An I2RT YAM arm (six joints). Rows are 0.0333 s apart.
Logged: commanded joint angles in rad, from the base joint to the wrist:
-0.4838, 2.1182, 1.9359, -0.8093, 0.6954, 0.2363
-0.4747, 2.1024, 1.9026, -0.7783, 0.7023, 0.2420
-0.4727, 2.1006, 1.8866, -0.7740, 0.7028, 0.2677
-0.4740, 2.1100, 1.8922, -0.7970, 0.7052, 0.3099
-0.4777, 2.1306, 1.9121, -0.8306, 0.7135, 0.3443
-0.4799, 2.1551, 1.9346, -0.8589, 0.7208, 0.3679
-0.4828, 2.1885, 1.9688, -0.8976, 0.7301, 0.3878
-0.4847, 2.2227, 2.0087, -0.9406, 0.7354, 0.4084
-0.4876, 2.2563, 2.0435, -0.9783, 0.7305, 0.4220
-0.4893, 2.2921, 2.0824, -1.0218, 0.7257, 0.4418
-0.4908, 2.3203, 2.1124, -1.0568, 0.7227, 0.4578
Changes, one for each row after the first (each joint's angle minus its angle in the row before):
0.0091, -0.0158, -0.0333, 0.0310, 0.0069, 0.0057
0.0020, -0.0018, -0.0160, 0.0043, 0.0005, 0.0257
-0.0013, 0.0094, 0.0056, -0.0230, 0.0024, 0.0422
-0.0037, 0.0206, 0.0199, -0.0336, 0.0083, 0.0344
-0.0022, 0.0245, 0.0225, -0.0283, 0.0073, 0.0236
-0.0029, 0.0334, 0.0342, -0.0387, 0.0093, 0.0199
-0.0019, 0.0342, 0.0399, -0.0430, 0.0053, 0.0206
-0.0029, 0.0336, 0.0348, -0.0377, -0.0049, 0.0136
-0.0017, 0.0358, 0.0389, -0.0435, -0.0048, 0.0198
-0.0015, 0.0282, 0.0300, -0.0350, -0.0030, 0.0160

